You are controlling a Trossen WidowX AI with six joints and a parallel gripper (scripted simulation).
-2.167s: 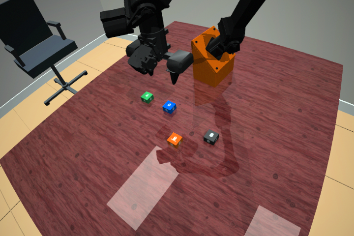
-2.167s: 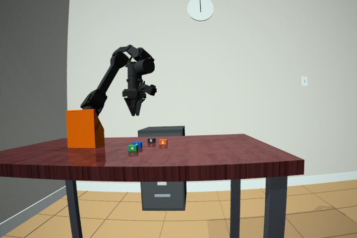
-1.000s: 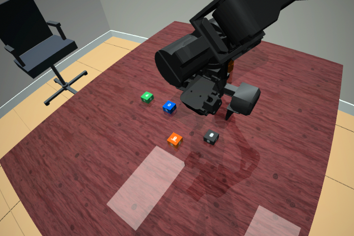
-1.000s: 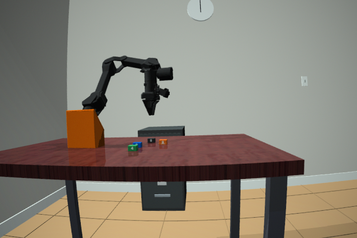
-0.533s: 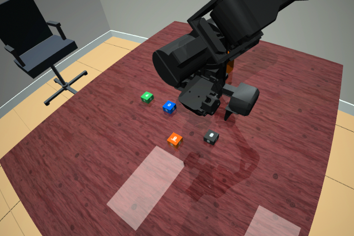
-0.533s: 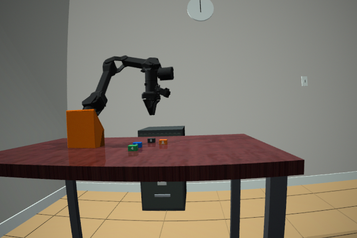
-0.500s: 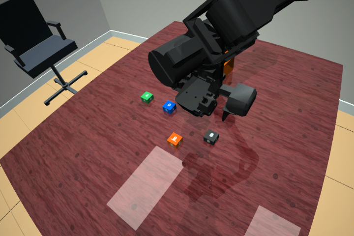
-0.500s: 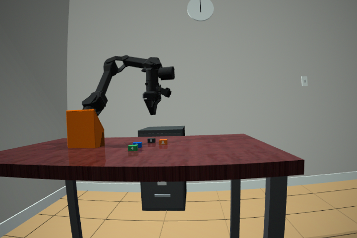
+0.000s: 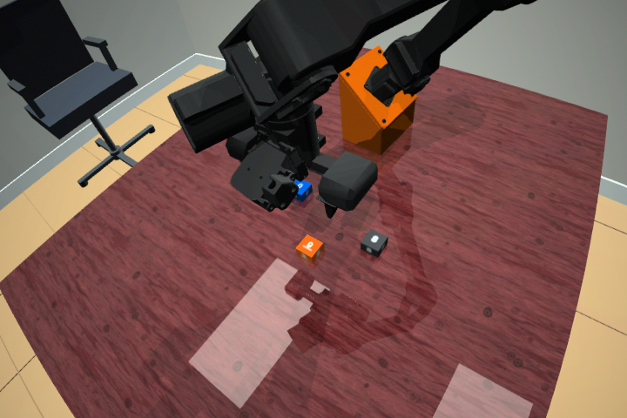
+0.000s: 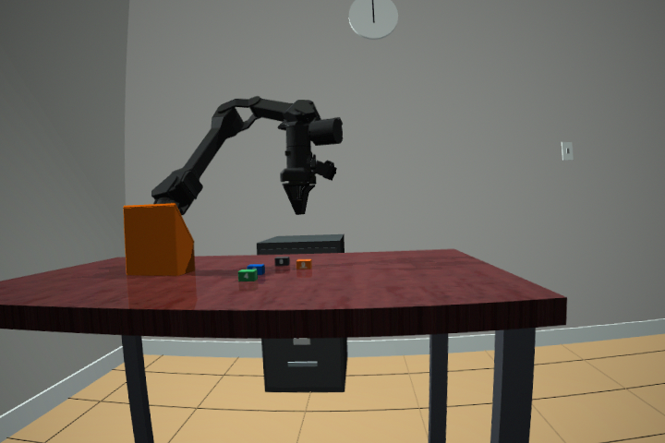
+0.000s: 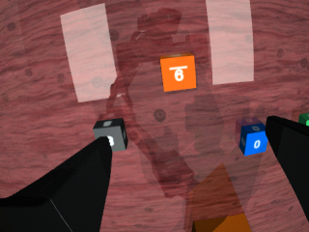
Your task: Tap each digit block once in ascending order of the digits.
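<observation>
Now: gripper tip 100 mm past the blue block, 90 mm to the left of it and 110 mm above it. From my gripper tip the other things lie so: green block 110 mm behind, 180 mm to the right, 110 mm below; then orange block 10 mm to the right, 110 mm below; then black block 50 mm behind, 80 mm to the left, 110 mm below.
</observation>
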